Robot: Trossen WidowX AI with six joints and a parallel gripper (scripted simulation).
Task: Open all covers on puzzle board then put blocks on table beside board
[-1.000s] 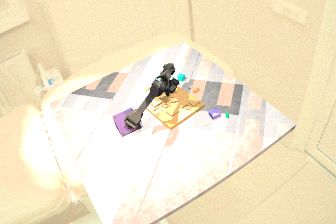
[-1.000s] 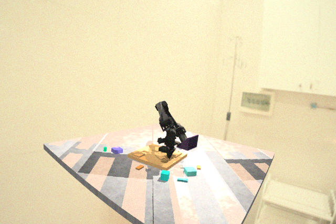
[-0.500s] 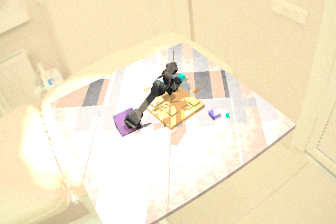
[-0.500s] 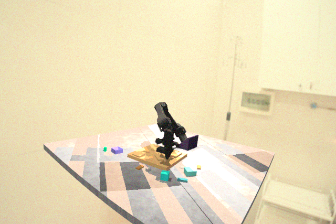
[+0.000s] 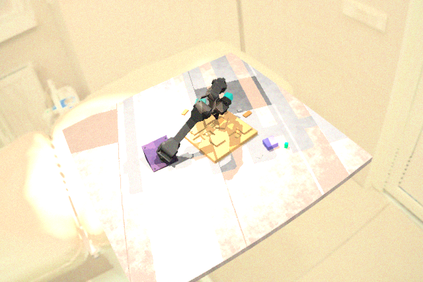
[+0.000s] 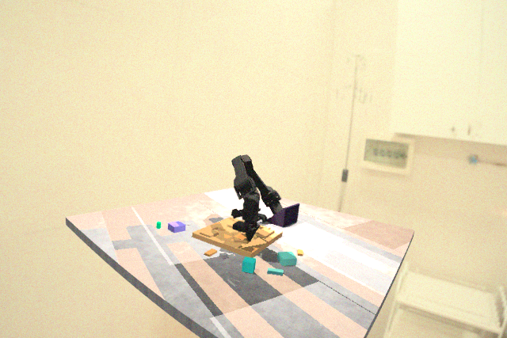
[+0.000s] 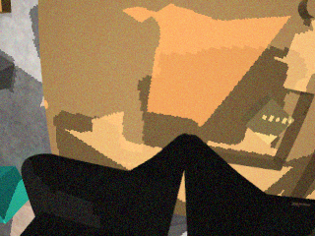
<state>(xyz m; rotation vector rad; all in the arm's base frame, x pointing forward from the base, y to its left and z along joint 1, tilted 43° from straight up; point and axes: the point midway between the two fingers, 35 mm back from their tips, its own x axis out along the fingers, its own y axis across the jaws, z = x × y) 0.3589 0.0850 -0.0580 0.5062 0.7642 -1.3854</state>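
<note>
The small grey piece lies 150 mm ahead of my gripper tip, 20 mm below it and 10 mm to the left of it. Round my gripper tip: cyan cube (150 mm ahead, 130 mm to the left); then teal block (190 mm to the left, 10 mm below, 10 mm behind); then flat teal piece (210 mm to the left, 100 mm ahead, 20 mm below).
</note>
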